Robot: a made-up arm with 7 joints. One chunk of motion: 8 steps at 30 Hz.
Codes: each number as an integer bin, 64 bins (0 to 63) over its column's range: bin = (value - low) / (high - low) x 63, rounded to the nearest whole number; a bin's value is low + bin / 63 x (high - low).
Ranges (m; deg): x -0.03..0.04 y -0.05..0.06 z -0.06..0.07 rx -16..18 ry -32..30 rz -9..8
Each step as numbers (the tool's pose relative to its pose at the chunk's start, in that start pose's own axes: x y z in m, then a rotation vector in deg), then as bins.
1 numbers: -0.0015 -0.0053 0.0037 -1.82 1.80 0.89
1 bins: 26 26 31 26 34 37
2 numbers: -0.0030 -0.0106 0.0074 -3.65 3.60 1.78
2 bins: 24 23 33 23 36 40
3 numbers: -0.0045 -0.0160 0.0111 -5.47 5.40 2.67
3 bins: 23 19 34 20 38 43
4 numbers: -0.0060 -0.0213 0.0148 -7.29 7.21 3.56
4 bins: 22 16 36 16 40 47
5 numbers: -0.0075 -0.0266 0.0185 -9.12 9.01 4.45
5 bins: 20 13 38 13 42 50
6 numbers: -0.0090 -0.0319 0.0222 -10.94 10.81 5.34
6 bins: 19 10 40 9 44 53
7 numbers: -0.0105 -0.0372 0.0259 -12.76 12.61 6.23
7 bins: 18 7 42 6 45 56
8 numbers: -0.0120 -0.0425 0.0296 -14.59 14.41 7.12
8 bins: 16 4 43 3 47 60
